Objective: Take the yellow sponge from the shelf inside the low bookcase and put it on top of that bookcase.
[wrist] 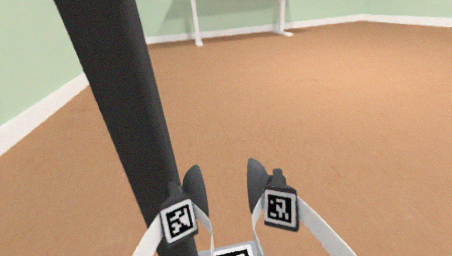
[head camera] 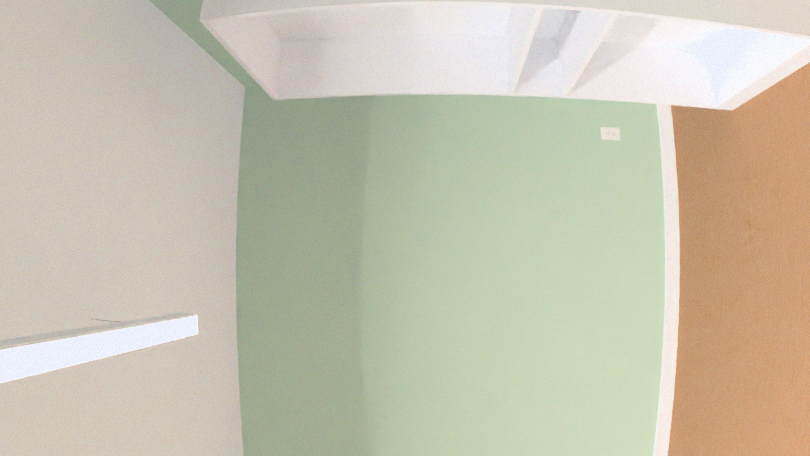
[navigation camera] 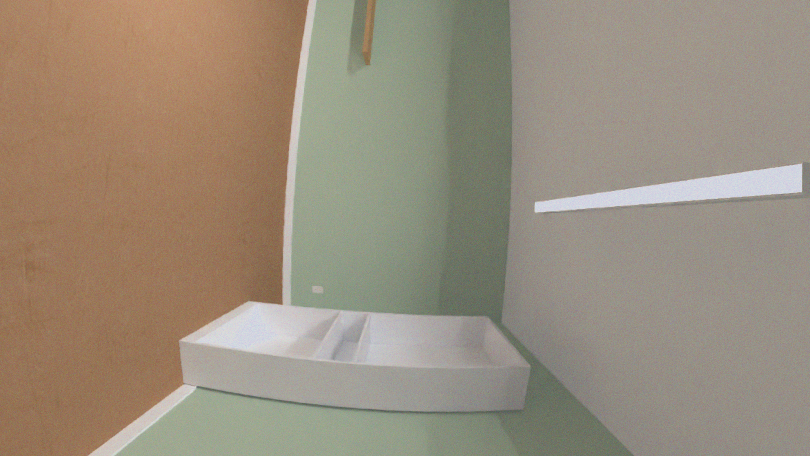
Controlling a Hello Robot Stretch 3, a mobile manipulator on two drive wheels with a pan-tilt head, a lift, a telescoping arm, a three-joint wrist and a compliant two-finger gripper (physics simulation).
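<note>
The yellow sponge does not show in these views. A white shelf unit stands against the green wall, with inner shelves dividing its visible compartments. The head and navigation views are turned sideways, and in them this unit reaches from near the floor to near the ceiling. I cannot identify a low bookcase. My gripper is open, its two dark fingertips apart with brown floor showing between them. It holds no object and does not show in the head or navigation view.
A thick black post rises left of the fingers. White legs of some furniture stand by the far wall. A wall outlet, a bright ceiling strip and a wooden piece also show.
</note>
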